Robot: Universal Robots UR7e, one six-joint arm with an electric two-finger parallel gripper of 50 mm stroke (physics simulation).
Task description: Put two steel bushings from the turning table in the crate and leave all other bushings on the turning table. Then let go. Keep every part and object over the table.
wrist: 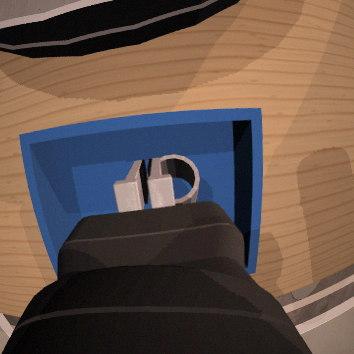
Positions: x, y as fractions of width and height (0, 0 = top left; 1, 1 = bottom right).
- gripper: 0.42, 0.49
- blue crate: 0.20, 0.48
